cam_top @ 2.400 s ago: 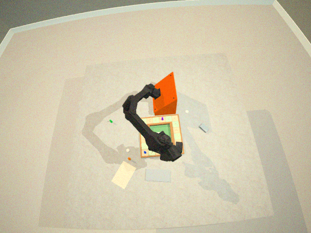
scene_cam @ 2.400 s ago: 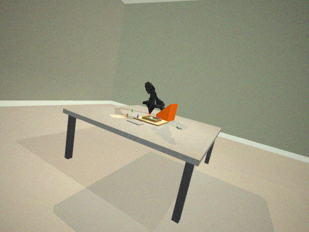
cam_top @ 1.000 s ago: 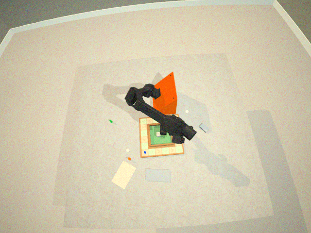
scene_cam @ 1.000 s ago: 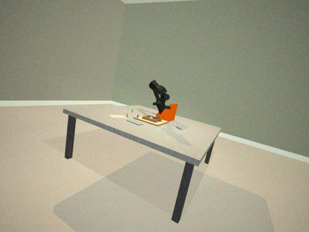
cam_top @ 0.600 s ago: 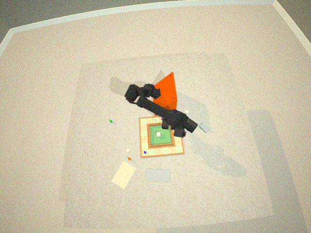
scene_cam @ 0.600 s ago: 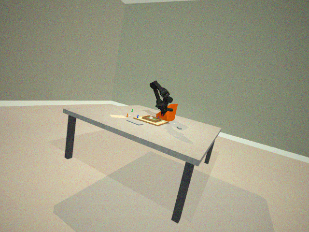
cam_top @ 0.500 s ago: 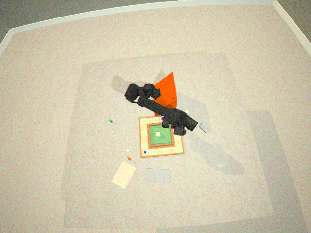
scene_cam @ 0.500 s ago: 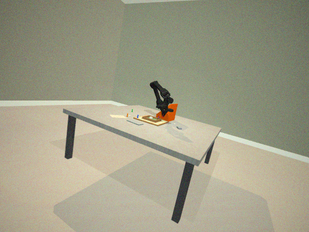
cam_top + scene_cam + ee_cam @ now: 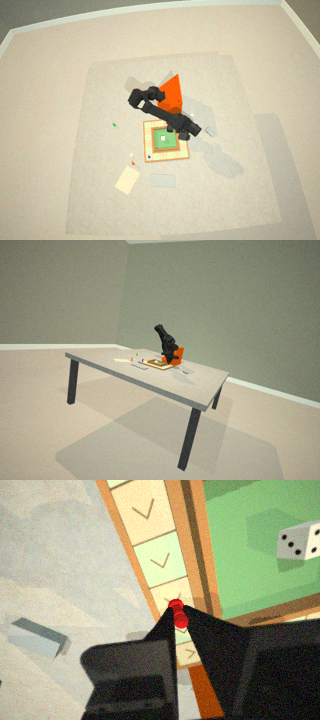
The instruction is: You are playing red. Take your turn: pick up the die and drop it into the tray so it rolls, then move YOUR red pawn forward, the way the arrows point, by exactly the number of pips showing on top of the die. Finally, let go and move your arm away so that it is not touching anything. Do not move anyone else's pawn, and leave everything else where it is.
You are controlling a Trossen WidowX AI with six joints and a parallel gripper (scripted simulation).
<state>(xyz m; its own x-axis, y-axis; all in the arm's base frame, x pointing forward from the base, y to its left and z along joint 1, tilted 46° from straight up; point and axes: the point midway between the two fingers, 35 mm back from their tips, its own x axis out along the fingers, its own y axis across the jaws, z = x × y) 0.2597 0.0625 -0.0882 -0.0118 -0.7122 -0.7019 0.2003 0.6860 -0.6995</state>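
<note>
The red pawn lies 1 cm above my gripper tip. Also, from my gripper tip: green tray: 11 cm to the right, 3 cm below, 2 cm ahead; white die: 13 cm to the right, 2 cm ahead, 1 cm below; purple pawn: 9 cm to the right, 9 cm behind, 1 cm below.
</note>
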